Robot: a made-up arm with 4 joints.
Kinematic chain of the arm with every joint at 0, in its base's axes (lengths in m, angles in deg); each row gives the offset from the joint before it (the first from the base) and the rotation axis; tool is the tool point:
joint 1: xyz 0 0 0.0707 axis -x
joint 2: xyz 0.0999 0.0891 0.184 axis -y
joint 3: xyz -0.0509 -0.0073 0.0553 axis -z
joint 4: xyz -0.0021 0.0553 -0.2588 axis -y
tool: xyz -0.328 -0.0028 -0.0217
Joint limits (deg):
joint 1: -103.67..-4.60
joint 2: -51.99..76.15
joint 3: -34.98..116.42
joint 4: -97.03..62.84
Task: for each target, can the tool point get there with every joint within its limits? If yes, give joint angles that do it. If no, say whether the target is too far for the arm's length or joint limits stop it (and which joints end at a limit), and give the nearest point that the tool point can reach.
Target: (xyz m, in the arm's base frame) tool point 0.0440 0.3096 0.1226
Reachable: yes | joints -40.79 57.22 25.35 -14.77
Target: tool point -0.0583 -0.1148 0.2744
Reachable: yes | joints -67.10 48.89 8.75 -83.46
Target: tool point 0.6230 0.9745 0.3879
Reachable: no: too far | nearest point 0.3995 0.3800 0.2393 | short by 0.652 m
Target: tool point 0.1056 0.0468 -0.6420
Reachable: no: joint limits stop it (at a limit: joint 1, joint 3, joint 4) | nearest point 0.1033 0.0772 -0.2799 | short by 0.363 m
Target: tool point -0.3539 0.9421 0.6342
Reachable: no: too far | nearest point -0.1782 0.3598 0.3268 | short by 0.681 m
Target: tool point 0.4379 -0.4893 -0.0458
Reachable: no: joint limits stop it (at a limit: joint 1, joint 3, joint 4) | nearest point 0.1910 -0.2726 0.0493 | short by 0.342 m
